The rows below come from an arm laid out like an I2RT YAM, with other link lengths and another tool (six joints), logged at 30 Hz.
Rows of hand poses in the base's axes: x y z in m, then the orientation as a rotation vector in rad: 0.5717 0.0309 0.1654 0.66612 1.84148 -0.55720; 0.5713 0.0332 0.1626 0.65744 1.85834 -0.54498; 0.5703 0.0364 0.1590 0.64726 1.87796 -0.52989; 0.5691 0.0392 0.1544 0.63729 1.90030 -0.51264; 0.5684 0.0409 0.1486 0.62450 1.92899 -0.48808; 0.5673 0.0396 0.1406 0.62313 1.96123 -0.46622; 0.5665 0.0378 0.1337 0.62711 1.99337 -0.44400; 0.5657 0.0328 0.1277 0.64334 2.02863 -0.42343; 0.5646 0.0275 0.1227 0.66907 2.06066 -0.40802; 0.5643 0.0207 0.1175 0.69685 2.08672 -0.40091; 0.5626 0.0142 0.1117 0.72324 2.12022 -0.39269
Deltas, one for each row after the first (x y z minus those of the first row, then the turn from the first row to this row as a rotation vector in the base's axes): -0.0004 0.0023 -0.0028 0.00901 0.01090 0.01344; -0.0014 0.0055 -0.0064 0.01999 0.02338 0.02944; -0.0026 0.0083 -0.0110 0.03337 0.03769 0.04643; -0.0033 0.0100 -0.0168 0.05203 0.05547 0.06917; -0.0044 0.0087 -0.0248 0.07591 0.07722 0.08275; -0.0052 0.0069 -0.0317 0.10250 0.09877 0.09258; -0.0060 0.0019 -0.0377 0.13497 0.12348 0.09324; -0.0071 -0.0034 -0.0427 0.16758 0.14685 0.08468; -0.0074 -0.0102 -0.0479 0.19399 0.16763 0.07054; -0.0091 -0.0167 -0.0537 0.22276 0.19511 0.05825
